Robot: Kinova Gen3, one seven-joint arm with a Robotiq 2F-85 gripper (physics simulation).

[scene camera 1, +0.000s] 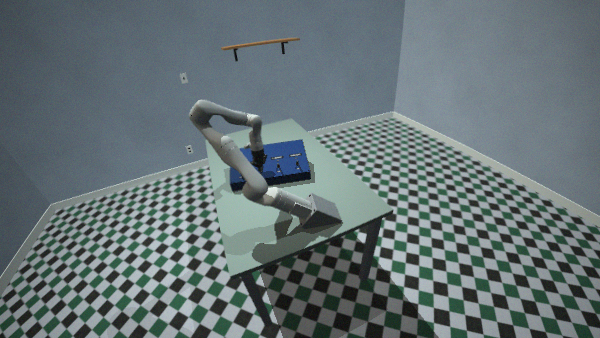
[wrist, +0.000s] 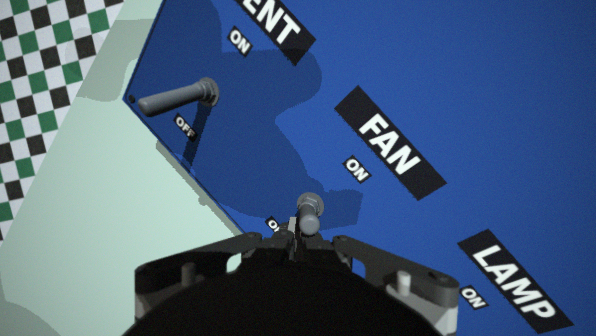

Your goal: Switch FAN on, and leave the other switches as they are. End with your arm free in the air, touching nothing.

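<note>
The blue switch panel lies on the table. In the wrist view, the FAN lever sticks up toward the camera below the FAN label and its ON mark; its exact tilt is hard to tell. My gripper is shut and empty, low over the panel. Its fingertips are right beside the FAN lever, on the side of the partly covered OFF mark; whether they touch it is unclear. The VENT lever leans toward its OFF mark.
The LAMP label and its ON mark lie to the right in the wrist view. Two other levers stand right of my gripper in the scene view. The panel rests on the pale green table. An orange shelf hangs on the wall.
</note>
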